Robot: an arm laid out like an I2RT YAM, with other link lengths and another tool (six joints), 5 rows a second.
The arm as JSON. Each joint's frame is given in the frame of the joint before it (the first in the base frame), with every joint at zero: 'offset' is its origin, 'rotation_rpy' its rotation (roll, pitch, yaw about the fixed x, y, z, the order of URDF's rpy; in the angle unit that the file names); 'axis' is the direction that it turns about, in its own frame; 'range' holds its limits. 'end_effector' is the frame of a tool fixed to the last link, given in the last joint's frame.
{
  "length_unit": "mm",
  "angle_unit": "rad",
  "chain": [
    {
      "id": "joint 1",
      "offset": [
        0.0,
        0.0,
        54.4
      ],
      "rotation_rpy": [
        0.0,
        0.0,
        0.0
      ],
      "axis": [
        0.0,
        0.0,
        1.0
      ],
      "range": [
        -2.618,
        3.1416
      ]
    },
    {
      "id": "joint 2",
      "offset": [
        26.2,
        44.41,
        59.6
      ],
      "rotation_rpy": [
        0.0,
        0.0,
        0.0
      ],
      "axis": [
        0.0,
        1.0,
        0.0
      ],
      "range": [
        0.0,
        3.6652
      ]
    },
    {
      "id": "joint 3",
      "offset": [
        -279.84,
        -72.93,
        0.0
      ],
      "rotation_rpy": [
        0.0,
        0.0,
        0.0
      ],
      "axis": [
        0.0,
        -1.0,
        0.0
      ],
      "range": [
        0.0,
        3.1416
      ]
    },
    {
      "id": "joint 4",
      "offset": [
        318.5,
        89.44,
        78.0
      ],
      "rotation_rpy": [
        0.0,
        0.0,
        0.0
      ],
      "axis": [
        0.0,
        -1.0,
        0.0
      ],
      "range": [
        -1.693,
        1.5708
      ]
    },
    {
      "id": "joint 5",
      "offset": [
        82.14,
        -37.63,
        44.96
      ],
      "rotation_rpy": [
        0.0,
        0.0,
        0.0
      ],
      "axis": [
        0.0,
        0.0,
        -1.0
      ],
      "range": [
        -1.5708,
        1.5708
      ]
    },
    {
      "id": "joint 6",
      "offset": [
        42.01,
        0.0,
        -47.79
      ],
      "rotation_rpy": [
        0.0,
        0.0,
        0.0
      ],
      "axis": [
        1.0,
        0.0,
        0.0
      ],
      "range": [
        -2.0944,
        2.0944
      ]
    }
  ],
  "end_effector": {
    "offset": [
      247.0,
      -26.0,
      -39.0
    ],
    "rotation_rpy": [
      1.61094,
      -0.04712,
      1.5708
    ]
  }
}
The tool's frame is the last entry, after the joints.
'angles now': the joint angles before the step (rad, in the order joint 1, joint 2, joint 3, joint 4, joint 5, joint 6). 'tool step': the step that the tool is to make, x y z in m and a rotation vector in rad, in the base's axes. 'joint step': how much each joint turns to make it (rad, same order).
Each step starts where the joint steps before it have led.
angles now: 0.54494, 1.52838, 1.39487, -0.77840, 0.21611, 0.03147
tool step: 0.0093, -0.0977, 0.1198, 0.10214, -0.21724, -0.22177
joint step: -0.15300, -0.24687, 0.00112, -0.01948, 0.05338, 0.04614
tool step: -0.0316, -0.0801, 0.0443, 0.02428, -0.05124, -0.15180
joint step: -0.13274, -0.14083, 0.00984, -0.09918, 0.01107, 0.01756
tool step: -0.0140, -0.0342, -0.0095, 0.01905, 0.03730, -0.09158
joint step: -0.07038, -0.01250, -0.00036, -0.05414, 0.00054, 0.03561
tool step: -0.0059, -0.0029, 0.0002, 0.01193, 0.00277, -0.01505
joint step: -0.00577, -0.01101, 0.00011, -0.01607, -0.00043, 0.01598
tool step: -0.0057, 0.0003, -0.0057, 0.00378, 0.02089, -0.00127
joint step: 0.00006, -0.00043, -0.00019, -0.02200, -0.00376, 0.00692
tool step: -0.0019, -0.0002, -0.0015, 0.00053, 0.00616, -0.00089
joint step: -0.00014, -0.00044, 0.00020, -0.00710, -0.00049, 0.00181
